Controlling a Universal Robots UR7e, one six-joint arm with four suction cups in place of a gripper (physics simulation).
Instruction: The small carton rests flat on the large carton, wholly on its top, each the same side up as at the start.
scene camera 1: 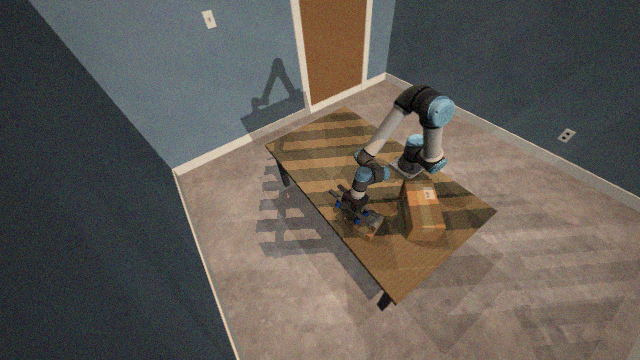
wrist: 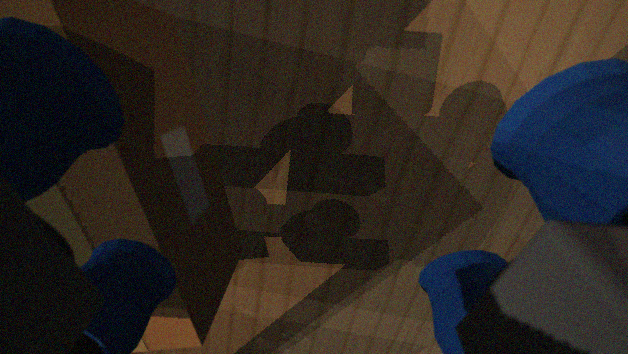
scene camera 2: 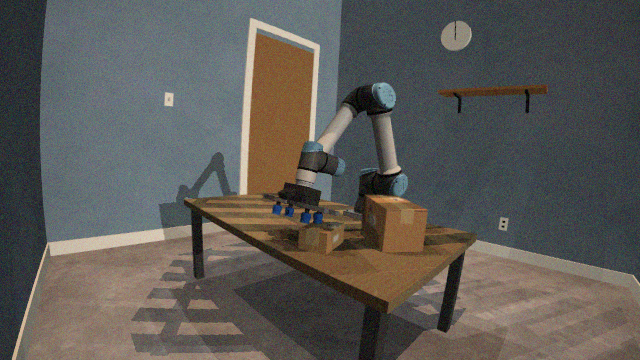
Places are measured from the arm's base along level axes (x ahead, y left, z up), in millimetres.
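Pixels of known places: end effector, tool point: [scene camera 1: 351,210] [wrist: 303,205] [scene camera 2: 295,219]; arm's base, origin of the base link: [scene camera 1: 409,164].
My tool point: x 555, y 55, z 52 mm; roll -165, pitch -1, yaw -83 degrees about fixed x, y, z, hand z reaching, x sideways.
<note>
For each thing: its middle in the pictures, then the offset to it from my tool point. Level surfaces: height alone.
- small carton, body centre: [wrist: 93,186] [scene camera 2: 322,235] [scene camera 1: 368,224] dz -40, dx -31, dy +108 mm
- large carton, body centre: [scene camera 2: 390,220] [scene camera 1: 419,208] dz -1, dx -298, dy +222 mm
- wooden table, its level: dz -77 mm
The small carton [scene camera 1: 371,228] [scene camera 2: 314,238] [wrist: 111,197] stands upright on the table, beside the large carton and apart from it. In the wrist view its top lies at the left, partly hidden by the cups, and a pale label shows on its shaded side. The large carton [scene camera 1: 425,215] [scene camera 2: 402,227] stands upright with a label on its top. My gripper [scene camera 1: 352,209] [scene camera 2: 298,214] [wrist: 300,210], four blue suction cups, is open and holds nothing. It hangs low over the table, offset from the small carton, with one pair of cups near or over its edge. The exact gap is unclear.
The wooden table [scene camera 1: 395,272] [scene camera 2: 370,277] carries both cartons and the arm's base [scene camera 1: 407,162]. The base stands behind the large carton. The table's long edge runs close to the small carton. Striped shadows cross the table top. A wall shelf [scene camera 2: 492,91] hangs behind.
</note>
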